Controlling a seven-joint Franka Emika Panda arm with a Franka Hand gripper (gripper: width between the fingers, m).
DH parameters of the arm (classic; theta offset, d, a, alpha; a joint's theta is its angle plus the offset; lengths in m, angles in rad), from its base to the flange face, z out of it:
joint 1: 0 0.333 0 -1.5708
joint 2: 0 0 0 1.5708
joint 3: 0 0.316 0.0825 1.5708
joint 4: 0 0 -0.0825 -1.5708
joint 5: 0 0.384 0 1.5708
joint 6: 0 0 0.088 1.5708
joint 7: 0 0.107 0 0
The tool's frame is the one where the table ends.
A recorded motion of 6 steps. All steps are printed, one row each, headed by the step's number.
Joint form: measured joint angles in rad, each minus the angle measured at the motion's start. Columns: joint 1, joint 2, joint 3, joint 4, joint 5, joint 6, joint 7.
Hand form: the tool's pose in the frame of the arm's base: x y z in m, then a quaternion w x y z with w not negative. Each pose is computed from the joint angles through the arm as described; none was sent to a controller.
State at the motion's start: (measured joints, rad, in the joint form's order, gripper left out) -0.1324 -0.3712 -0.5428 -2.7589 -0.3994 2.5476 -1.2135
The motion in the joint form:
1: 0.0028 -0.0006 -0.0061 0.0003 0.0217 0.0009 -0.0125
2: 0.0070 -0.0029 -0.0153 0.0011 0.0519 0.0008 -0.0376
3: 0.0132 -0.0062 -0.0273 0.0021 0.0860 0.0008 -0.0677
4: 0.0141 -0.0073 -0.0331 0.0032 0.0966 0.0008 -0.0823
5: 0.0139 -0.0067 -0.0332 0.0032 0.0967 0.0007 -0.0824
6: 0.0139 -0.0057 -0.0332 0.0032 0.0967 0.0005 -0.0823
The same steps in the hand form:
1: 0.3140 -0.2290 0.3235 0.06675 0.90505 0.41930 0.02486
2: 0.3131 -0.2309 0.3240 0.06049 0.90597 0.41772 0.03279
3: 0.3120 -0.2331 0.3247 0.05366 0.90649 0.41664 0.04242
4: 0.3111 -0.2349 0.3251 0.05181 0.90617 0.41724 0.04566
5: 0.3111 -0.2350 0.3249 0.05159 0.90624 0.41713 0.04539
6: 0.3110 -0.2350 0.3245 0.05125 0.90630 0.41711 0.04490

